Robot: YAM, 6 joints.
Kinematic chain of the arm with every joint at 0, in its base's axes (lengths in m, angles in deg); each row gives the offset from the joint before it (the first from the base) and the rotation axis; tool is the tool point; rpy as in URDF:
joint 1: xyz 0 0 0.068 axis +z
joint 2: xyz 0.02 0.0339 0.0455 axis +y
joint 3: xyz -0.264 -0.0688 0 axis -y
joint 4: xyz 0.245 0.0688 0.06 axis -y
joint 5: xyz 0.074 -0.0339 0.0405 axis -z
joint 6: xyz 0.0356 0 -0.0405 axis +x
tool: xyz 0 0 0 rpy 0 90 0
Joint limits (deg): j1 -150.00..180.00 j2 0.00..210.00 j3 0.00..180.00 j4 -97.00..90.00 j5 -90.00..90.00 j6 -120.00..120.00
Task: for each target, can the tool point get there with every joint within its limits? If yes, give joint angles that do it. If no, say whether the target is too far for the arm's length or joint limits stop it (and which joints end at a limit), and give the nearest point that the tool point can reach.
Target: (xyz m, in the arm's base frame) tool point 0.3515 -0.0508 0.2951
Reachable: yes | joints -4.43 88.34 64.10 3.04 41.24 -44.30
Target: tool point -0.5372 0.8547 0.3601
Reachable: no: too far | nearest point -0.3338 0.5311 0.2648 | short by 0.394 m
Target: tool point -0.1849 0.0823 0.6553
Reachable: yes | joints -19.46 74.32 162.66 68.84 -26.78 -69.26
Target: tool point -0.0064 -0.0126 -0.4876
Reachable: no: joint limits stop it (at a limit: joint 2) | nearest point -0.0393 -0.0774 -0.3422 | short by 0.163 m
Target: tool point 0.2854 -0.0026 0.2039
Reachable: yes | joints 6.40 84.72 39.46 16.00 75.03 -46.90
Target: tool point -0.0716 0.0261 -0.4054
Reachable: no: joint limits stop it (at a limit: joint 2) | nearest point -0.0952 0.0347 -0.3490 | short by 0.062 m
